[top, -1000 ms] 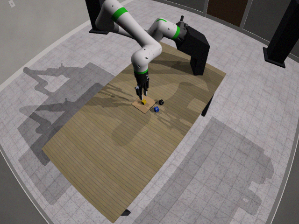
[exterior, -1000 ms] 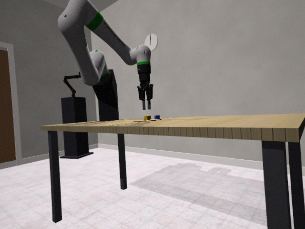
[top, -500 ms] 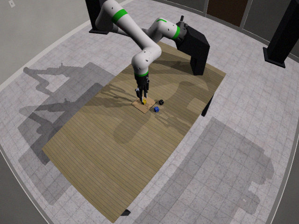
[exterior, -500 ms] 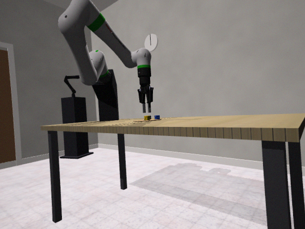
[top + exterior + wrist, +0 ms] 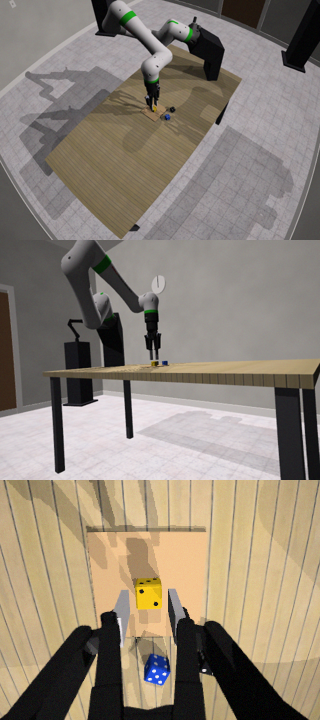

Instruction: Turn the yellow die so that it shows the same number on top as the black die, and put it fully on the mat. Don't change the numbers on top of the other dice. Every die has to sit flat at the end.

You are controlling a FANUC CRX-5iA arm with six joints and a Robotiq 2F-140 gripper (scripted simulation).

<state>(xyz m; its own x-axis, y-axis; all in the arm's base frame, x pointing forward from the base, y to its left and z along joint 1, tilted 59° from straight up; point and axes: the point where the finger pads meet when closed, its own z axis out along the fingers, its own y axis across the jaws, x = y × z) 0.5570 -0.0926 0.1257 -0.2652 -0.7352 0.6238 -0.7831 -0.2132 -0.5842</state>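
Right now my hand is 6 cm above the yellow die. Round my hand: tan mat (7 cm below); black die (13 cm to the left, 6 cm below, 4 cm behind); blue die (12 cm to the left, 6 cm below, 3 cm ahead).
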